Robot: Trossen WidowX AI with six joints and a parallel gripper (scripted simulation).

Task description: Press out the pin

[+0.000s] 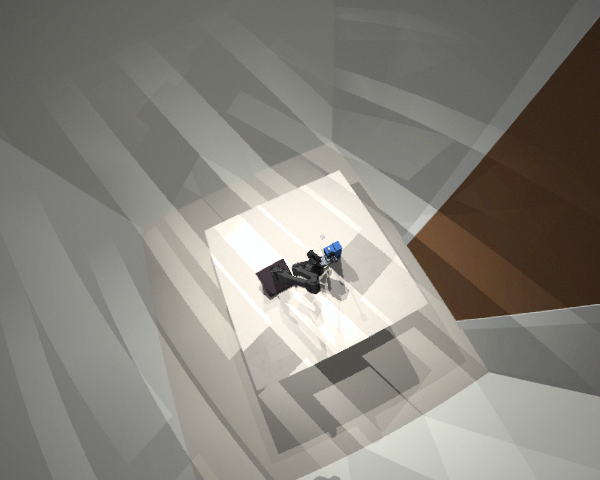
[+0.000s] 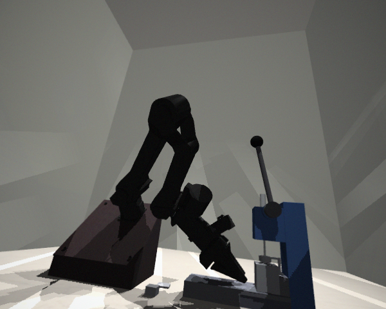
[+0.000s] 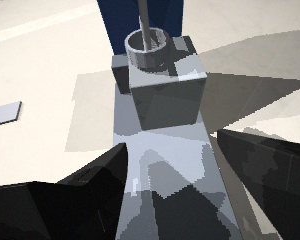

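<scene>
The thin punch rod lies 100 mm above my gripper tip, 40 mm ahead of it and 10 mm to the left of it. Also, from my gripper tip: press lever 220 mm above, 60 mm to the right, 40 mm ahead; grey part 190 mm behind, 50 mm to the right, 40 mm below.
</scene>
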